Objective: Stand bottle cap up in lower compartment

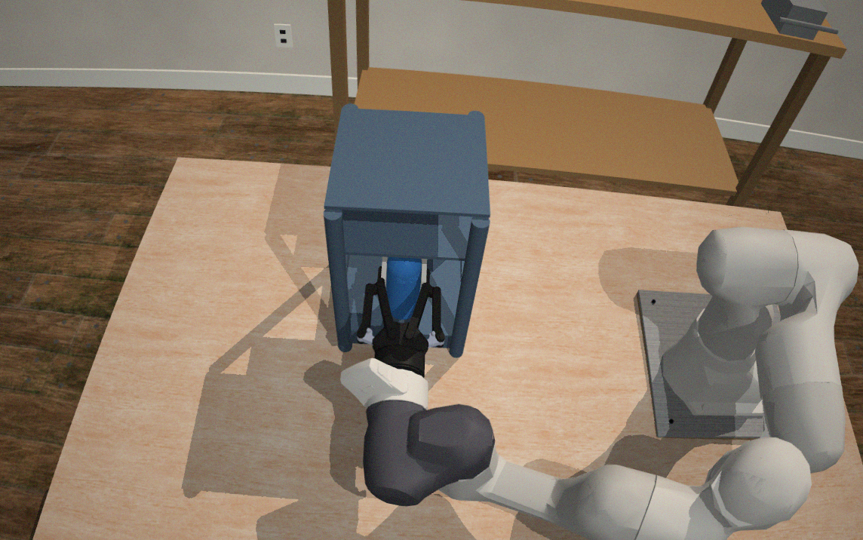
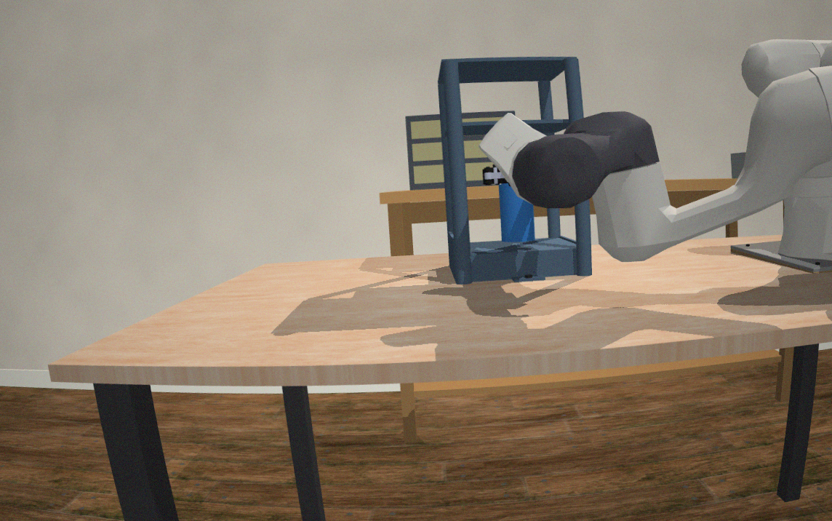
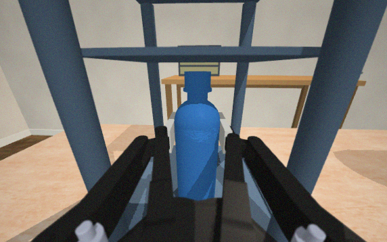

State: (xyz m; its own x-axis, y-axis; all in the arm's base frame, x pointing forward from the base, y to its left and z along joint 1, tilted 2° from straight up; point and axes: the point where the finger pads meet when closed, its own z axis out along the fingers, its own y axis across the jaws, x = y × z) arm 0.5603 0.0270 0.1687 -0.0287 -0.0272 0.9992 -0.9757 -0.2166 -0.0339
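The blue shelving unit lies 10 mm ahead of my hand, 50 mm to the right of it and 10 mm above it. The rest, counted from my hand: blue bottle (10 mm above).
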